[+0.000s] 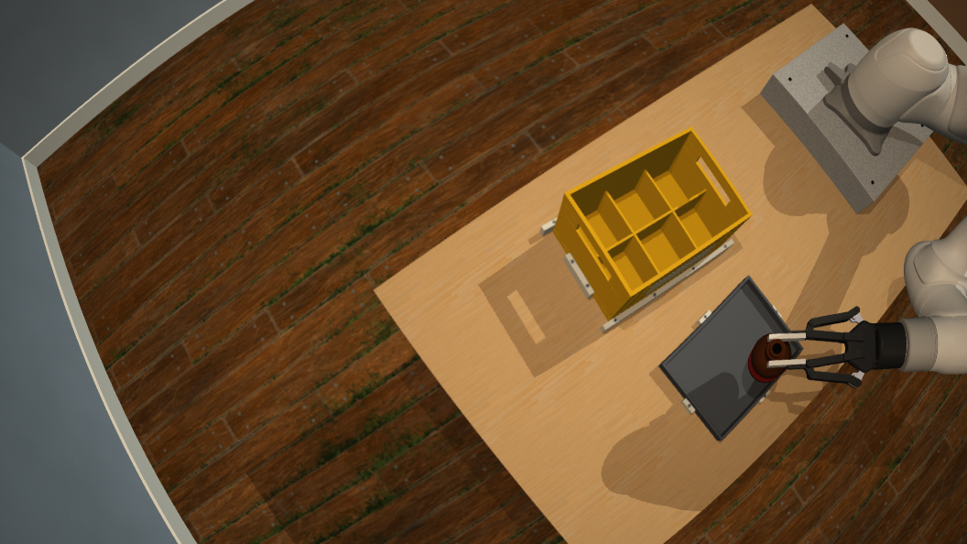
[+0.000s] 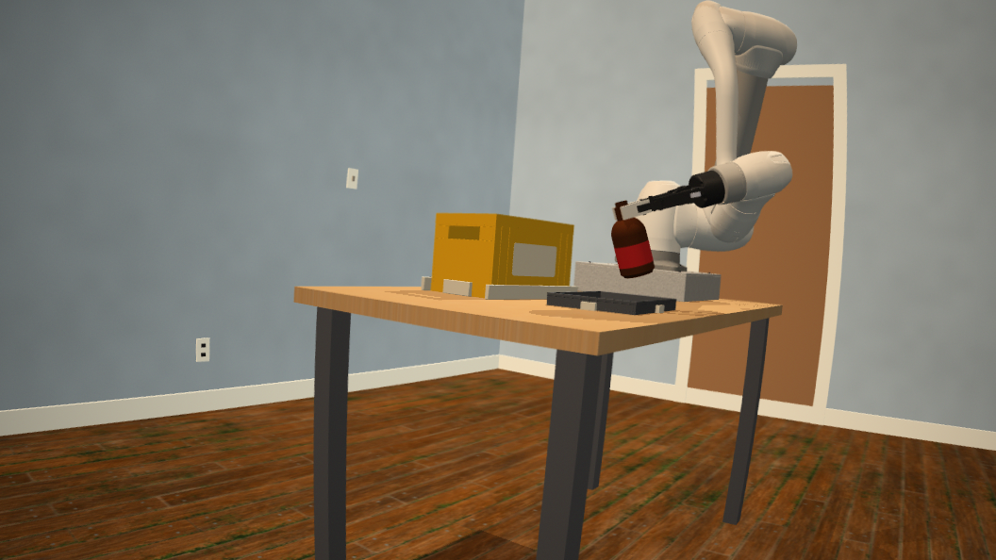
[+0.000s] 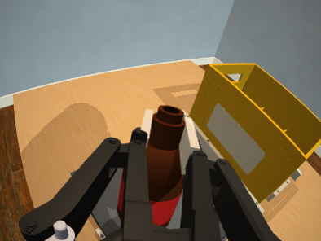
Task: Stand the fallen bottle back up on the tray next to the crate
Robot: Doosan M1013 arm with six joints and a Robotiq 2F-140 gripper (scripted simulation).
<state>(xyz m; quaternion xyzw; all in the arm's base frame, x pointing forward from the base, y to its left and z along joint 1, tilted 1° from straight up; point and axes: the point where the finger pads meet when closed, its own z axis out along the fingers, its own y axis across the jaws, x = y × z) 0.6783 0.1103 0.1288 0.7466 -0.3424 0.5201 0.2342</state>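
My gripper is now 6 cm above the bottle. The rest, counted from my hand: yellow crate (31 cm to the right, 12 cm below, 4 cm behind); dark grey tray (19 cm below, 2 cm to the right, 1 cm behind).
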